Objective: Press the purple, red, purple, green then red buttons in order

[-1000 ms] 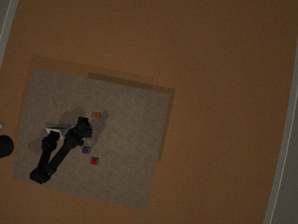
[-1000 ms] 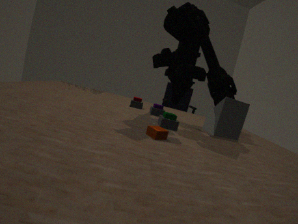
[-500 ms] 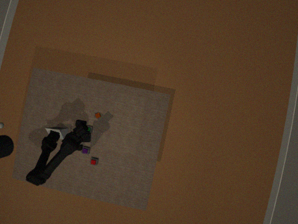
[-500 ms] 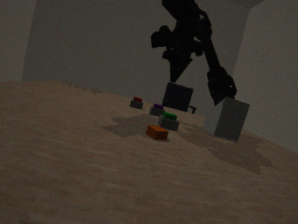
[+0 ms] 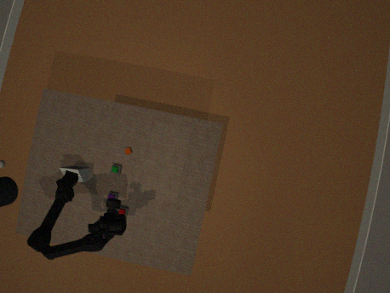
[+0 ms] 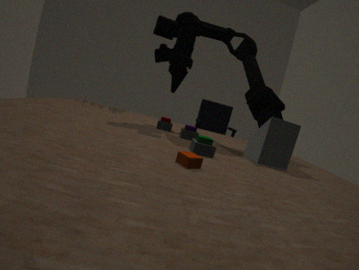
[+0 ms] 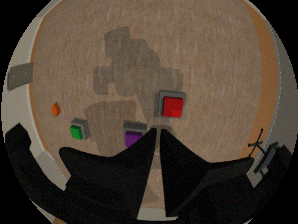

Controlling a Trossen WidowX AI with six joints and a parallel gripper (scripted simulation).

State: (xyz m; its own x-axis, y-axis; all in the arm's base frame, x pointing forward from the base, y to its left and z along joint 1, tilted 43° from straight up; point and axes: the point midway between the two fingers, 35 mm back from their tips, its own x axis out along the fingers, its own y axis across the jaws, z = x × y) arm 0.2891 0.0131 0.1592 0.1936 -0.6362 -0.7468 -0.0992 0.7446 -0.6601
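My gripper tip is now 20 mm to the left of the red button and 90 mm above it. Round my gripper tip: orange block 80 mm behind, 310 mm to the left, 110 mm below; then green button 110 mm behind, 190 mm to the left, 90 mm below; then purple button 80 mm behind, 30 mm to the left, 90 mm below.
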